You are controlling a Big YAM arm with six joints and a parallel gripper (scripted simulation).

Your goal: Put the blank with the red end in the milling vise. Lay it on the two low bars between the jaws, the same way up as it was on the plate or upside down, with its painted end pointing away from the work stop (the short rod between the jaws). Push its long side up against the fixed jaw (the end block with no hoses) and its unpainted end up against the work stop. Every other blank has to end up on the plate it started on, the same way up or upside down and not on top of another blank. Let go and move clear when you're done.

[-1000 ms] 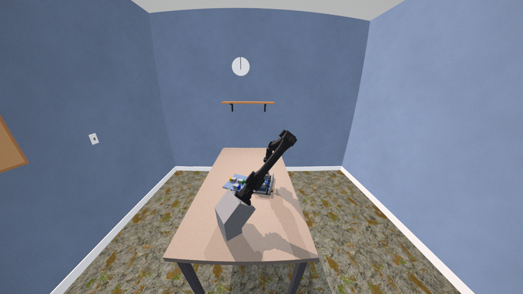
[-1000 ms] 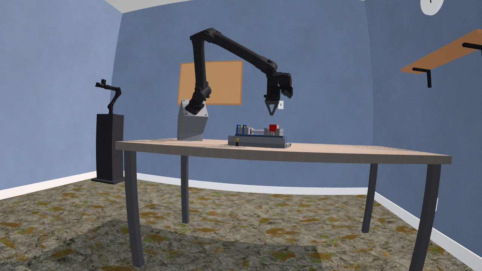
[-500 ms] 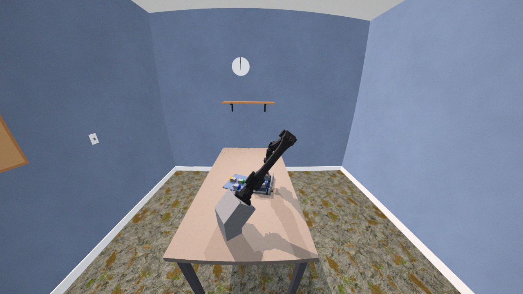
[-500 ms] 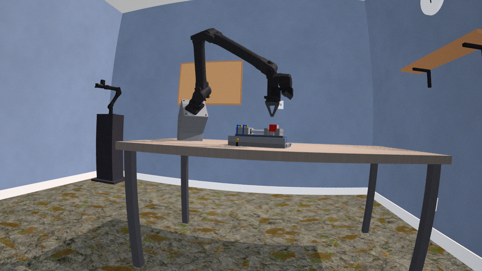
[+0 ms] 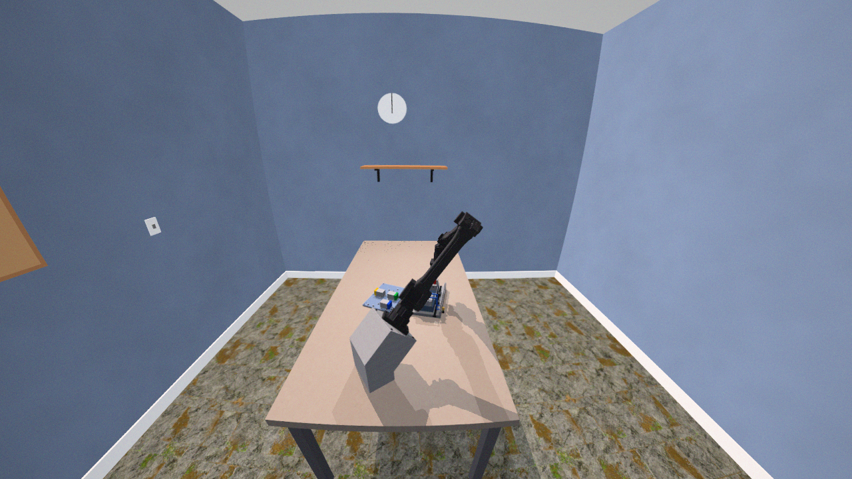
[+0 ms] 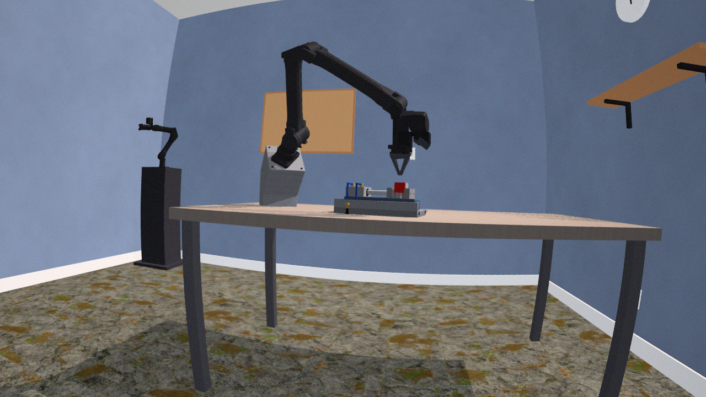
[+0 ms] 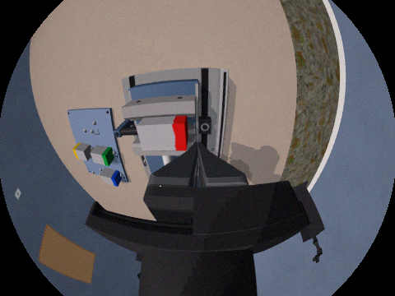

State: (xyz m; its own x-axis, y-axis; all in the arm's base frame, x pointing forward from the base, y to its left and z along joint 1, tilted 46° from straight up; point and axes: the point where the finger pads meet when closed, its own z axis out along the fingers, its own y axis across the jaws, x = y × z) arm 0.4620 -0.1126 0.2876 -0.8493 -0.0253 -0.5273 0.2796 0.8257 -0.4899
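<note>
My gripper is now 3 cm short of the work stop, 10 cm to the right of it and 6 cm above it. From my hand the other things lie so: green-ended blank (2 cm behind, 28 cm to the left, 12 cm below); blue plate (33 cm to the left, 15 cm below); vise (6 cm behind, 7 cm to the left, 11 cm below).
</note>
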